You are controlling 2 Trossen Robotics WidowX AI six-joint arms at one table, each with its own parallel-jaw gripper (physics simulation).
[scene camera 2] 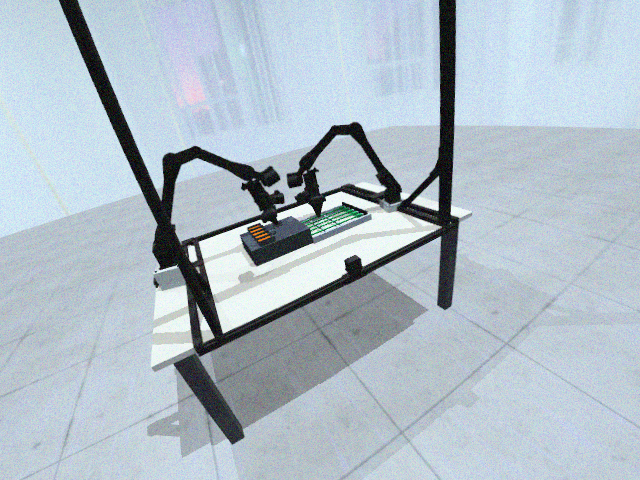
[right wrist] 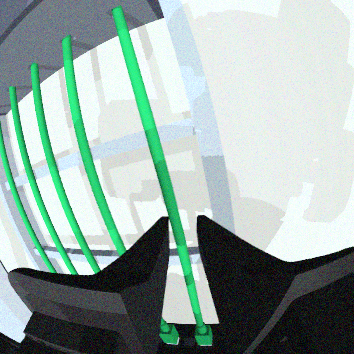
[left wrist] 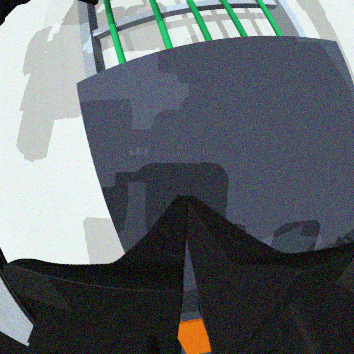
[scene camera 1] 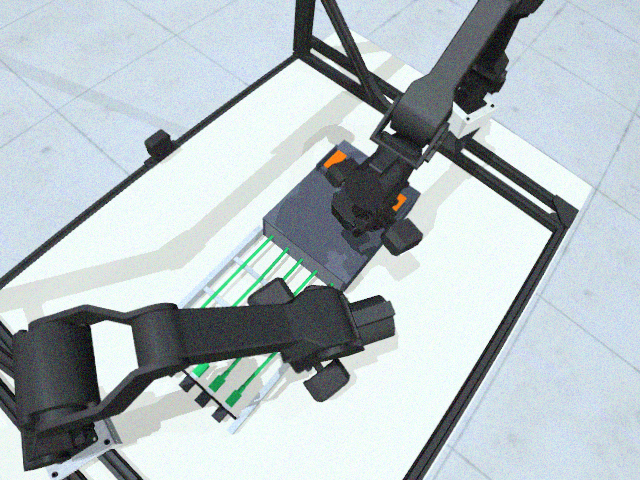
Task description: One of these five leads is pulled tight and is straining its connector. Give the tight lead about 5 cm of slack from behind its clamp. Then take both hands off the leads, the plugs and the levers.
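Places are measured from the left arm's base along level axes (x back, y right, z up), in centimetres.
Pixels of known places: left gripper, fingertip midpoint: (scene camera 2: 277,224) (left wrist: 183,203) (scene camera 1: 355,235); right gripper, fingertip midpoint: (scene camera 2: 318,217) (right wrist: 182,222); left arm's base at its link origin: (scene camera 2: 170,263) (scene camera 1: 467,100); right arm's base at its link origin: (scene camera 2: 393,200) (scene camera 1: 70,432).
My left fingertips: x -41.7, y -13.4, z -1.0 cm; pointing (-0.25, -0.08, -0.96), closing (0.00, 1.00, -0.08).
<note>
For each thing: its middle in the pictures, then the offset to it from my left fingertips. "spot": a spot on its surface instead.
- dark block at the middle of its body: (left wrist: 267,224) (scene camera 1: 343,210) (scene camera 2: 274,236) dx +2.2, dy +6.1, dz -2.3 cm
- outermost lead at a spot on its surface: (right wrist: 145,115) spot: dx -13.5, dy -6.3, dz -4.0 cm
- small black box at a spot on its surface: (scene camera 1: 158,144) (scene camera 2: 352,257) spot: dx -20.5, dy +37.2, dz -1.7 cm
Several green leads (scene camera 1: 237,271) (scene camera 2: 336,219) (left wrist: 115,35) run from the dark block (scene camera 1: 305,201) (scene camera 2: 294,235) (left wrist: 250,125) to green plugs (scene camera 1: 233,397) (right wrist: 203,334). Orange levers (scene camera 1: 334,158) (scene camera 2: 258,233) (left wrist: 194,336) sit at the block's far end from the leads. My right gripper (scene camera 2: 318,214) (right wrist: 182,222) is partly open; the outermost lead (right wrist: 145,115) passes between its fingertips with a gap on each side. My left gripper (scene camera 2: 275,222) (left wrist: 183,203) is shut and empty above the block. Which lead is tight I cannot tell; the right arm hides part of them in scene camera 1.
A pale frame with side rails (right wrist: 197,90) and crossbars lies under the leads. Black sockets (scene camera 1: 219,414) stand in a row behind the plugs. Black beams border the white table, and a small black box (scene camera 1: 158,144) (scene camera 2: 353,264) is fixed on one edge beam.
</note>
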